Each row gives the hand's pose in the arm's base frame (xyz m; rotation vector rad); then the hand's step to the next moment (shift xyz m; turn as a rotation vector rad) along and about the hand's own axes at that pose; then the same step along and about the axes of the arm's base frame.
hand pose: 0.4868 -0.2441 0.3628 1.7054 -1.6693 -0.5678
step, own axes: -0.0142 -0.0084 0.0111 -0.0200 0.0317 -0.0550
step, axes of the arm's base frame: -0.0034 0.0118 -0.0157 0.0159 0.0302 0.0572
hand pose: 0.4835 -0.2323 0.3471 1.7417 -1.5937 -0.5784
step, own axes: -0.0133 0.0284 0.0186 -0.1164 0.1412 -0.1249
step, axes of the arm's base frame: -0.0345 0.0094 0.0071 -0.0207 0.1381 0.1720
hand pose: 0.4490 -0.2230 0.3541 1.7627 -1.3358 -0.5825
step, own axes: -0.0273 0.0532 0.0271 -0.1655 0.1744 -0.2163
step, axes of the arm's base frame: -0.0591 0.0117 0.0260 0.0149 0.2117 0.2440
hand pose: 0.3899 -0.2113 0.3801 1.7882 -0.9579 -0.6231
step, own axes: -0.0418 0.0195 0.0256 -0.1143 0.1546 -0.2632
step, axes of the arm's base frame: -0.0493 0.0173 0.0076 0.0857 0.1976 0.2446
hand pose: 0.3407 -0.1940 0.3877 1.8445 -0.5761 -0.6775
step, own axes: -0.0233 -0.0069 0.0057 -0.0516 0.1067 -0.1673
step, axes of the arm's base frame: -0.0203 0.0140 -0.0039 0.0691 0.1088 0.1595
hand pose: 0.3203 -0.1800 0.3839 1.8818 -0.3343 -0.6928
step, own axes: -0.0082 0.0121 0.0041 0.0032 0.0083 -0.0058
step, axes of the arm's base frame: -0.0079 -0.0037 0.0124 0.0067 -0.0007 0.0082
